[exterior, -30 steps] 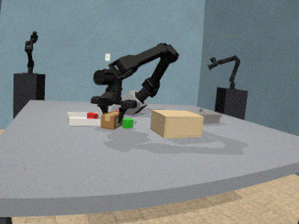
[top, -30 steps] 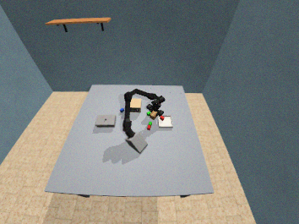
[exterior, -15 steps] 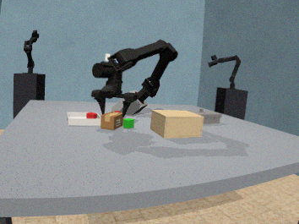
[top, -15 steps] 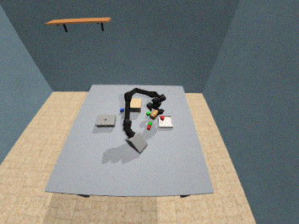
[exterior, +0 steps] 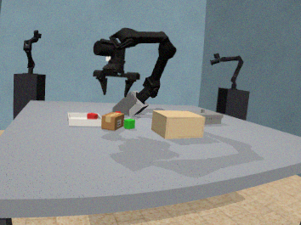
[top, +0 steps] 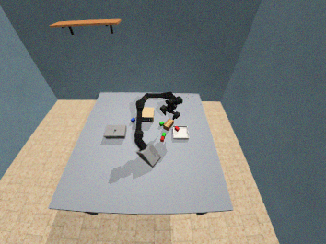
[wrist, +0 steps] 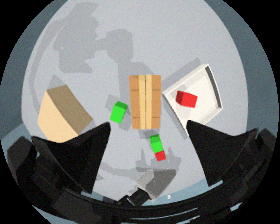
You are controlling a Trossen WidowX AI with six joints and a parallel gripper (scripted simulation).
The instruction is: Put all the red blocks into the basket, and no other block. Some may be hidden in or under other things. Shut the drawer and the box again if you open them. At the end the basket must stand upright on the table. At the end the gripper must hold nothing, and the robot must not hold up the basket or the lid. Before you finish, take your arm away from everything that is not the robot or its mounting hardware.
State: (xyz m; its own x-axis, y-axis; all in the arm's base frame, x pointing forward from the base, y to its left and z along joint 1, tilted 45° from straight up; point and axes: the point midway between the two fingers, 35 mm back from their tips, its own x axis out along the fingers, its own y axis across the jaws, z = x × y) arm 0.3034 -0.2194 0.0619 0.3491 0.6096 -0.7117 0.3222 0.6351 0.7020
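Right now the white shallow basket is 15 cm below my hand, 13 cm to the right of it and 5 cm behind it. From my hand the other things lie so: blue block: 37 cm to the left, 15 cm below, 5 cm behind; small brown box: 13 cm below; drawer unit: 26 cm to the left, 13 cm below, 5 cm ahead.
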